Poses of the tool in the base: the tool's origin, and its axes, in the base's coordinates. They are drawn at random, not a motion.
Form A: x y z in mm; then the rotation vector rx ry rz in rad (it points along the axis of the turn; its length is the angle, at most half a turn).
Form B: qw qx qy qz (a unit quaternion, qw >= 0); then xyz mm. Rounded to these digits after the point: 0 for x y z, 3 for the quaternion.
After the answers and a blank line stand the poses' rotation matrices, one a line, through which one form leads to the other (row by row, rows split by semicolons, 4 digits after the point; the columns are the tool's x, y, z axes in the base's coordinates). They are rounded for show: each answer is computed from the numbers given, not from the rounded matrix.
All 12 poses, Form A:
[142, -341, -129, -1.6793, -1.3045, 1.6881]
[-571, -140, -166, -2.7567, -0.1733, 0.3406]
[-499, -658, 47, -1.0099, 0.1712, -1.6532]
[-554, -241, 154, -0.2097, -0.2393, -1.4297]
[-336, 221, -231, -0.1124, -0.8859, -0.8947]
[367, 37, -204, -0.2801, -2.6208, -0.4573]
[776, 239, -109, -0.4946, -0.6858, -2.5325]
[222, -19, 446, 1.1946, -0.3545, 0.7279]
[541, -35, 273, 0.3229, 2.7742, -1.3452]
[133, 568, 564, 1.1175, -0.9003, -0.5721]
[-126, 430, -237, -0.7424, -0.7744, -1.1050]
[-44, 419, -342, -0.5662, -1.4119, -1.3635]
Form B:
[0.212, -0.605, -0.470, 0.608, 142, -341, -129]
[0.178, -0.975, -0.061, 0.120, -571, -140, -166]
[0.563, -0.429, 0.073, -0.702, -499, -658, 47]
[0.744, -0.096, -0.109, -0.653, -554, -241, 154]
[0.807, -0.053, -0.414, -0.418, -336, 221, -231]
[0.231, -0.102, -0.953, -0.166, 367, 37, -204]
[0.234, -0.180, -0.250, -0.922, 776, 239, -109]
[0.751, 0.547, -0.162, 0.333, 222, -19, 446]
[0.021, 0.104, 0.895, -0.434, 541, -35, 273]
[0.716, 0.505, -0.407, -0.258, 133, 568, 564]
[0.718, -0.336, -0.350, -0.499, -126, 430, -237]
[0.522, -0.236, -0.589, -0.569, -44, 419, -342]

-0.1795 0.3105 -0.9335; 0.8250 -0.4694 -0.3148; -0.5359 -0.8266 -0.1719
0.9635 0.0765 -0.2566; 0.1624 -0.9289 0.3328; -0.2129 -0.3623 -0.9074
0.0028 0.7289 0.6846; -0.8537 -0.3548 0.3812; 0.5207 -0.5856 0.6212
0.1242 0.9915 -0.0375; -0.9497 0.1298 0.2850; 0.2874 0.0002 0.9578
0.3074 0.7183 -0.6242; -0.6312 0.6448 0.4310; 0.7120 0.2615 0.6516
-0.8724 0.2711 -0.4067; 0.1173 0.9239 0.3642; 0.4745 0.2700 -0.8378
-0.8259 0.5210 0.2155; -0.3410 -0.7661 0.5448; 0.4490 0.3765 0.8104
0.7253 -0.6777 0.1207; 0.3228 0.1800 -0.9292; 0.6080 0.7129 0.3494
-0.9774 0.2044 -0.0532; 0.1683 0.6019 -0.7807; -0.1276 -0.7720 -0.6227
0.5356 -0.0404 -0.8435; -0.7808 0.3567 -0.5129; 0.3216 0.9333 0.1595
0.2559 0.9521 -0.1673; -0.4822 0.2758 0.8315; 0.8378 -0.1321 0.5297
-0.3430 0.8731 -0.3465; -0.3158 0.2402 0.9179; 0.8847 0.4242 0.1934

